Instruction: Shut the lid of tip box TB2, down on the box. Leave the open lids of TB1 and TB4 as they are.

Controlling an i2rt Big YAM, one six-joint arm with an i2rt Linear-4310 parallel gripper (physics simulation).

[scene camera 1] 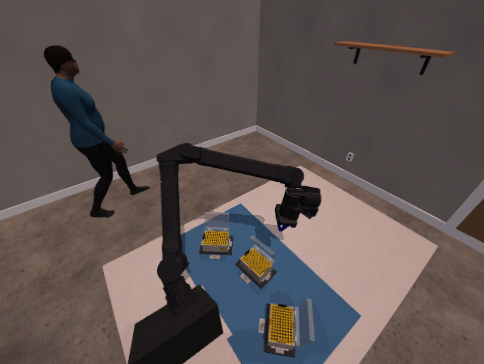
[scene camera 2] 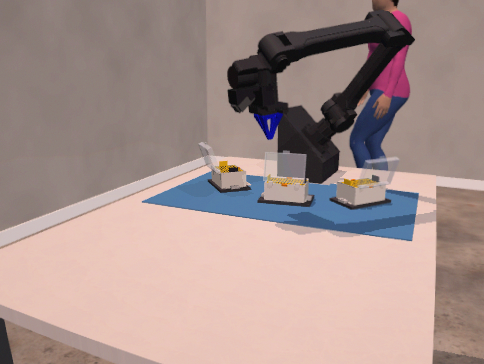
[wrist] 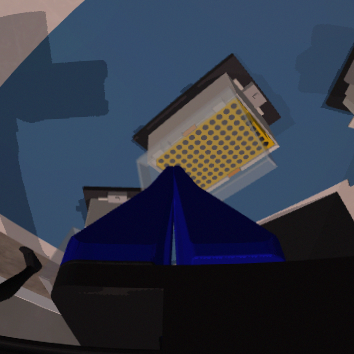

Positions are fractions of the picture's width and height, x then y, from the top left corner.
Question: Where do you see a box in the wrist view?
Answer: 0.28, 0.57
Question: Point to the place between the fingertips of my gripper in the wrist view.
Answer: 0.49, 0.50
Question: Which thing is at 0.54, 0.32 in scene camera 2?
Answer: My gripper.
